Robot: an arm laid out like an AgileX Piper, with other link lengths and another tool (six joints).
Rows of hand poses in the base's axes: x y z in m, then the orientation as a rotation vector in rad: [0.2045, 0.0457, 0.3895, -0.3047, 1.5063, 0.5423]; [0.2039, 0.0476, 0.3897, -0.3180, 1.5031, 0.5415]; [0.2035, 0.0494, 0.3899, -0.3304, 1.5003, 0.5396]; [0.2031, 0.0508, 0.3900, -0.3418, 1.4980, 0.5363]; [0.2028, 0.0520, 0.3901, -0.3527, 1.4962, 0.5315]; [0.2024, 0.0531, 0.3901, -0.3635, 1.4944, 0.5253]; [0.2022, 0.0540, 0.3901, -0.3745, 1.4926, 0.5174]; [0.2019, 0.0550, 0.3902, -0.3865, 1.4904, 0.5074]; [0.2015, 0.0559, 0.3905, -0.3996, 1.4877, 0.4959]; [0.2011, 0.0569, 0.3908, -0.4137, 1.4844, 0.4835]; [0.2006, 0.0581, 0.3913, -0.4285, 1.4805, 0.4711]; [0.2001, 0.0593, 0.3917, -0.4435, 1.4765, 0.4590]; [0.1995, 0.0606, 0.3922, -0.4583, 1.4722, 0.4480]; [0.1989, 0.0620, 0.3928, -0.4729, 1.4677, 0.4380]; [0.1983, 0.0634, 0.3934, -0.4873, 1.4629, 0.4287]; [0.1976, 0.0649, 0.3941, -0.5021, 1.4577, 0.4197]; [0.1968, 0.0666, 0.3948, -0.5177, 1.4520, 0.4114]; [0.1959, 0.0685, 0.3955, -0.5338, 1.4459, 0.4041]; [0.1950, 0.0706, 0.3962, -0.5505, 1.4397, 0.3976]
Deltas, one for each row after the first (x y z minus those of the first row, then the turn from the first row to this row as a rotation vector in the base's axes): [-0.0006, 0.0019, 0.0002, -0.0079, -0.0052, 0.0078]; [-0.0010, 0.0037, 0.0004, -0.0160, -0.0101, 0.0143]; [-0.0014, 0.0051, 0.0005, -0.0244, -0.0147, 0.0193]; [-0.0017, 0.0063, 0.0006, -0.0335, -0.0190, 0.0230]; [-0.0021, 0.0074, 0.0006, -0.0434, -0.0237, 0.0258]; [-0.0023, 0.0083, 0.0006, -0.0544, -0.0287, 0.0276]; [-0.0026, 0.0093, 0.0007, -0.0671, -0.0348, 0.0286]; [-0.0030, 0.0102, 0.0010, -0.0813, -0.0417, 0.0294]; [-0.0034, 0.0112, 0.0013, -0.0965, -0.0495, 0.0303]; [-0.0039, 0.0124, 0.0018, -0.1121, -0.0578, 0.0317]; [-0.0044, 0.0136, 0.0022, -0.1276, -0.0662, 0.0334]; [-0.0050, 0.0149, 0.0027, -0.1423, -0.0744, 0.0357]; [-0.0056, 0.0163, 0.0033, -0.1562, -0.0826, 0.0386]; [-0.0062, 0.0177, 0.0039, -0.1696, -0.0908, 0.0419]; [-0.0069, 0.0192, 0.0046, -0.1829, -0.0992, 0.0456]; [-0.0077, 0.0209, 0.0053, -0.1963, -0.1081, 0.0503]; [-0.0086, 0.0228, 0.0060, -0.2093, -0.1170, 0.0561]; [-0.0095, 0.0249, 0.0067, -0.2222, -0.1259, 0.0628]
